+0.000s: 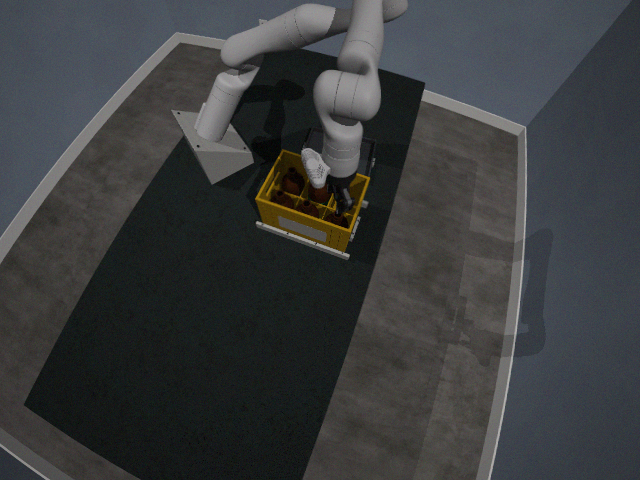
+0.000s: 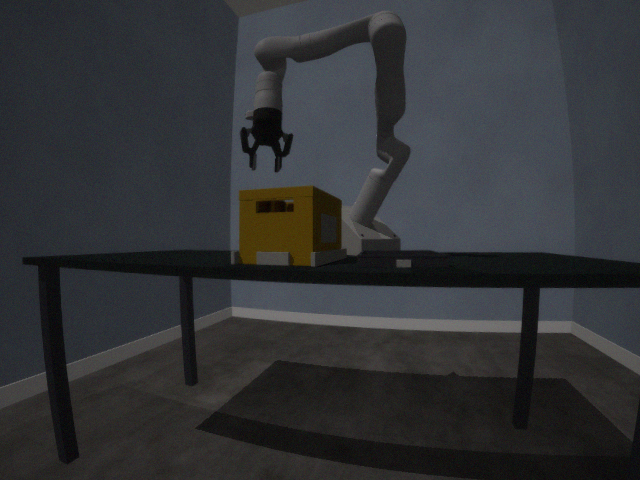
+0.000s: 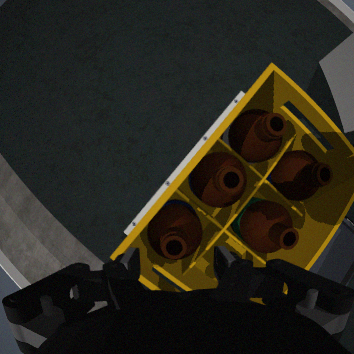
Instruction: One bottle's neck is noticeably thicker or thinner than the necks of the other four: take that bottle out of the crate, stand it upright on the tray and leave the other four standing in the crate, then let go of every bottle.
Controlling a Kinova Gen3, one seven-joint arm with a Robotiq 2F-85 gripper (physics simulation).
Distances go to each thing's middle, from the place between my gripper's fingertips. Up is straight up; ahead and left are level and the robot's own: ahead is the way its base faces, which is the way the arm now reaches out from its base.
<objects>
My hand is 15 cm above the green-banded brown bottle point(image 3: 266, 226), 9 cm past it and 8 cm to the right of it.
</objects>
